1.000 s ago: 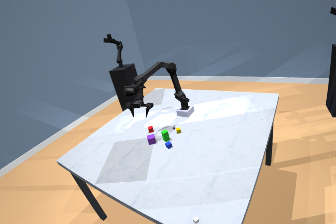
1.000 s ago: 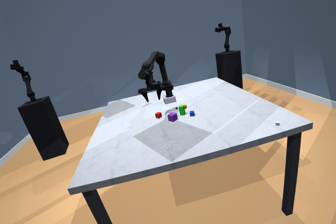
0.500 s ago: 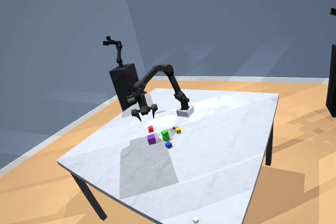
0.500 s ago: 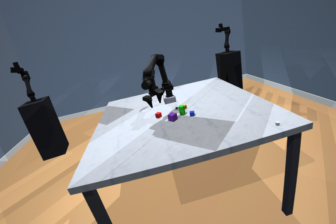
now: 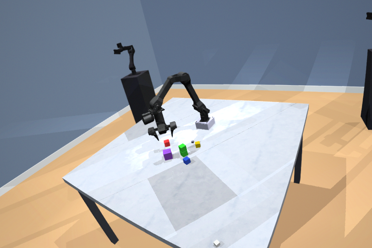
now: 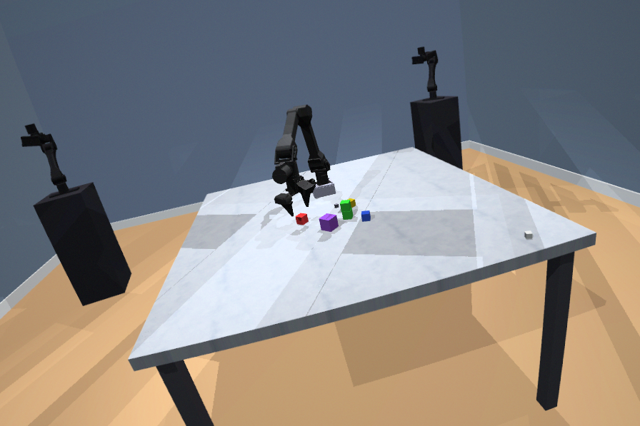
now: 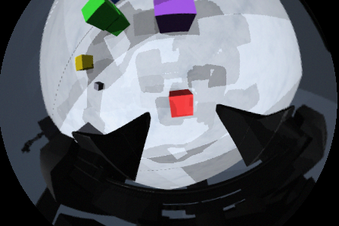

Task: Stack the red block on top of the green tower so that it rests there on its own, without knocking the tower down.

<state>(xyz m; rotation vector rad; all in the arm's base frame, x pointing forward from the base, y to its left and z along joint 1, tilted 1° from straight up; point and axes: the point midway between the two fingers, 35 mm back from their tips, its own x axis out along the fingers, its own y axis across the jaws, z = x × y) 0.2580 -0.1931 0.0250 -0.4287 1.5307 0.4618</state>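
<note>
The red block lies 30 mm below my gripper tip. The rest, counted from my gripper tip: tiny dark cube: 50 mm behind, 170 mm to the left, 40 mm below; purple block: 120 mm ahead, 70 mm to the left, 30 mm below; yellow block: 10 mm behind, 220 mm to the left, 40 mm below.
</note>
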